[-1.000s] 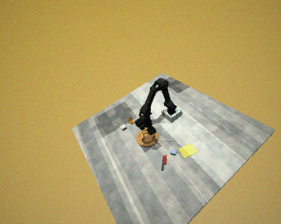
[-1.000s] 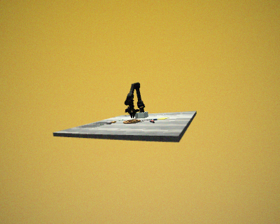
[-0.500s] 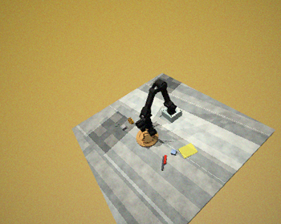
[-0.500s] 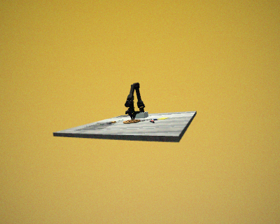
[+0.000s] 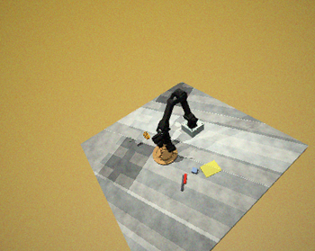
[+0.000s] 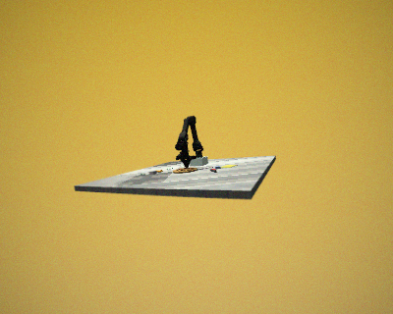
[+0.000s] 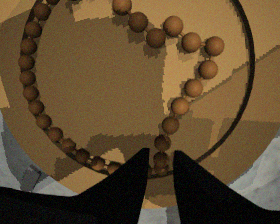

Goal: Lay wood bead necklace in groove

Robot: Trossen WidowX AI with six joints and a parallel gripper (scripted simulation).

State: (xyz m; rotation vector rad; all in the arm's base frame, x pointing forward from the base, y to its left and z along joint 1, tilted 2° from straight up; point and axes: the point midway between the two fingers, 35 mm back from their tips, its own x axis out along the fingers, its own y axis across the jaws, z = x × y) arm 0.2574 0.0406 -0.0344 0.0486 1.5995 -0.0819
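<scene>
Now: the round bead board 50 mm ahead of my gripper tip, 20 mm to the left of it and 10 mm below it. The rest, counted from my gripper tip: thin grey stick (150 mm to the left, 70 mm behind, 10 mm below); small blue block (270 mm to the left, 50 mm behind, 10 mm below); grey piece (210 mm to the right, 190 mm ahead).
</scene>
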